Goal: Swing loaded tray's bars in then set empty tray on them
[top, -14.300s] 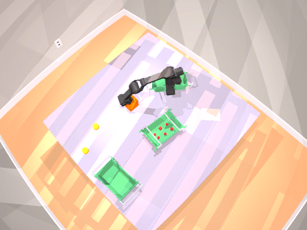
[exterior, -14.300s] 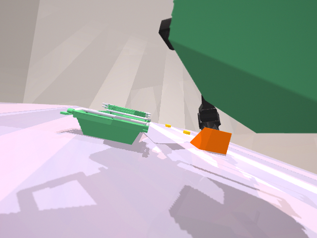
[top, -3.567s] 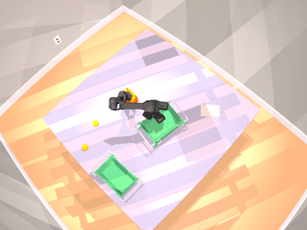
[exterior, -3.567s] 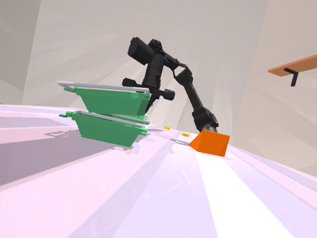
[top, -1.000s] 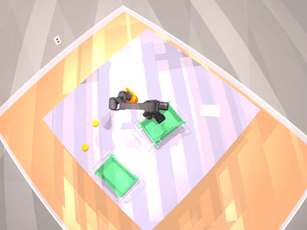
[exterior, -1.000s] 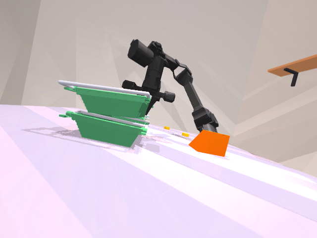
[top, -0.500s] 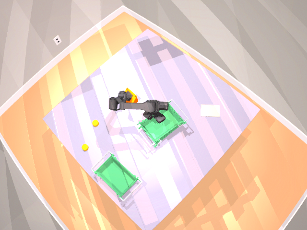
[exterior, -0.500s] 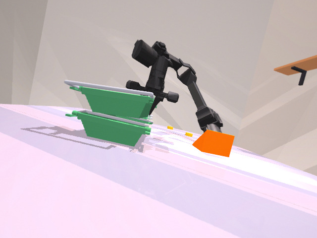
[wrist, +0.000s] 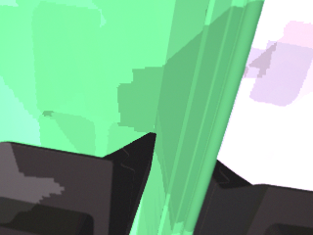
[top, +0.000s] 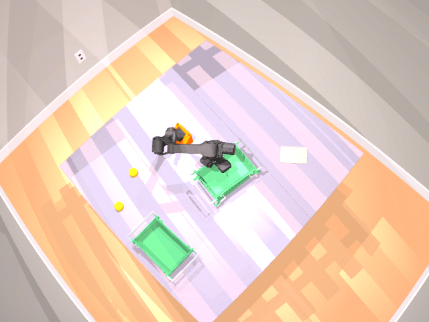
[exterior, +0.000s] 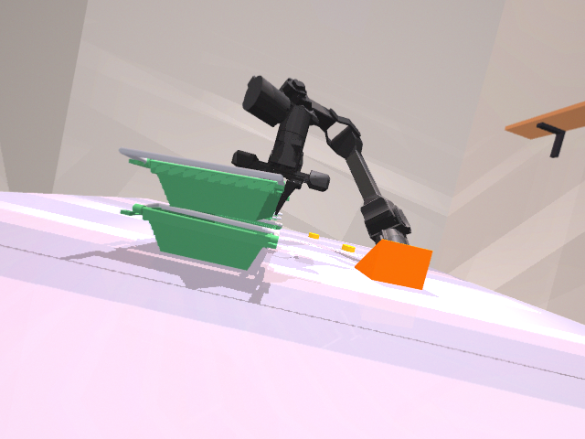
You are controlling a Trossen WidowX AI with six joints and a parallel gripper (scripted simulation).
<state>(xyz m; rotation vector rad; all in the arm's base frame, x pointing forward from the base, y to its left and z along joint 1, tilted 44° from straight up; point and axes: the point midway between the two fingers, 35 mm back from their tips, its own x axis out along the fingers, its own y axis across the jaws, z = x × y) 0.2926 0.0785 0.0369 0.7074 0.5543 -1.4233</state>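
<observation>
The tray lies 70 mm ahead of my gripper tip, 10 mm to the right of it and 30 mm above it. From my gripper tip the other things lie so: pale patch (220 mm ahead, 370 mm to the left, 80 mm below).
</observation>
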